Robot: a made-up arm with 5 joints.
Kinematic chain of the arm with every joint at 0, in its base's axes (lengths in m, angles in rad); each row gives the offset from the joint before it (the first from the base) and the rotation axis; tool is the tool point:
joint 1: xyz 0 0 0.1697 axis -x
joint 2: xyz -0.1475 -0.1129 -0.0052 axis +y
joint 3: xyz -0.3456 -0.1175 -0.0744 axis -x
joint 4: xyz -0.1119 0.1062 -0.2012 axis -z
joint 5: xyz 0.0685 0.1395 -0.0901 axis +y
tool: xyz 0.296 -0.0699 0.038
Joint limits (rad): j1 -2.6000..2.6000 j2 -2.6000..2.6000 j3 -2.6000..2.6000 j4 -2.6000..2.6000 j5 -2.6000..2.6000
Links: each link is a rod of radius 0.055 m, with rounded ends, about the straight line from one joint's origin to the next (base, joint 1, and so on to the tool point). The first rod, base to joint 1, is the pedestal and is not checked.
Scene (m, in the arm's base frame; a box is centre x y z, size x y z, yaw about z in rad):
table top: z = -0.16
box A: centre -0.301 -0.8 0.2 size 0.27 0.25 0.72 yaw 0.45
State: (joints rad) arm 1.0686 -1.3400 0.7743 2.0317 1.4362
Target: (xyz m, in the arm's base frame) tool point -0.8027 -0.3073 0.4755
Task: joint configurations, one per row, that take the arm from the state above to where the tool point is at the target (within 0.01 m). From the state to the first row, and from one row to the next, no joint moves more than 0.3 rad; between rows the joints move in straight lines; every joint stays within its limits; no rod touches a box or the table.
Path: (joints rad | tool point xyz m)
1: 1.3610 -1.1459 0.6351 2.1317 1.6232 | 0.1637 -0.7447 0.6103
2: 1.6535 -0.9517 0.4959 2.2317 1.8103 | 0.1019 -0.6618 0.7049
3: 1.9459 -0.7576 0.3567 2.3317 1.9973 | 0.0061 -0.5557 0.7798
4: 2.2384 -0.5634 0.2175 2.4316 2.1844 | -0.1098 -0.4214 0.8240
5: 2.5308 -0.3693 0.0784 2.5316 2.3714 | -0.2282 -0.2666 0.8215
6: 2.3456 -0.1395 0.1129 2.4136 2.3104 | -0.3923 -0.3579 0.7563
7: 2.1604 0.0902 0.1475 2.2956 2.2493 | -0.5503 -0.3984 0.6603
8: 1.9753 0.3199 0.1820 2.1777 2.1882 | -0.6907 -0.3801 0.5579
9: 1.7901 0.5497 0.2166 2.0597 2.1271 | -0.8027 -0.3073 0.4755

